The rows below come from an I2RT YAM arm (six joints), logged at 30 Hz.
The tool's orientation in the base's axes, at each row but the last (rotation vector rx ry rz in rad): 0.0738, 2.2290, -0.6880; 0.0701, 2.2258, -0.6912; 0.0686, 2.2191, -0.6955; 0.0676, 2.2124, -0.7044; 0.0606, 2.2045, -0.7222; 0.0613, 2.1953, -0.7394; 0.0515, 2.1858, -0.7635; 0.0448, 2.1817, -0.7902; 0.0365, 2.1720, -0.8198; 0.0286, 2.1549, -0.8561; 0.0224, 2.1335, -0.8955
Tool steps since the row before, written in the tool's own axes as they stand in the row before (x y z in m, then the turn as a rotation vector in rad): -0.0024, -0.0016, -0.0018, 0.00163, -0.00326, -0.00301; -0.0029, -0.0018, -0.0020, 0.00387, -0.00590, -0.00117; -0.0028, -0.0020, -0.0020, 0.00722, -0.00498, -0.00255; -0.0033, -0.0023, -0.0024, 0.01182, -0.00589, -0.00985; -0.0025, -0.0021, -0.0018, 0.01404, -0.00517, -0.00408; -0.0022, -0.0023, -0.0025, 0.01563, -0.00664, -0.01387; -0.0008, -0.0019, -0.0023, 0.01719, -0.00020, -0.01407; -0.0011, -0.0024, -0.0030, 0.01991, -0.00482, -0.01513; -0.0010, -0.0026, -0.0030, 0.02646, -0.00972, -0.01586; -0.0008, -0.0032, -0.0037, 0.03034, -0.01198, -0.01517; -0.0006, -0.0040, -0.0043, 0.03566, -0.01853, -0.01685
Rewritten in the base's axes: 0.0000, -0.0001, 0.0034, -0.00401, -0.00154, 0.00197; 0.0002, 0.0000, 0.0040, -0.00501, -0.00507, 0.00059; 0.0000, -0.0002, 0.0040, -0.00799, -0.00417, -0.00147; 0.0000, -0.0001, 0.0047, -0.01634, -0.00204, -0.00046; -0.0001, -0.0004, 0.0037, -0.01373, -0.00483, -0.00537; -0.0008, -0.0002, 0.0040, -0.02188, -0.00119, -0.00080; -0.0016, -0.0001, 0.0027, -0.02128, 0.00385, -0.00506; -0.0020, 0.0000, 0.0035, -0.02515, 0.00013, -0.00402; -0.0021, -0.0001, 0.0035, -0.03149, -0.00486, -0.00555; -0.0029, -0.0001, 0.0040, -0.03432, -0.00798, -0.00725; -0.0037, -0.0002, 0.0046, -0.04101, -0.01330, -0.00631
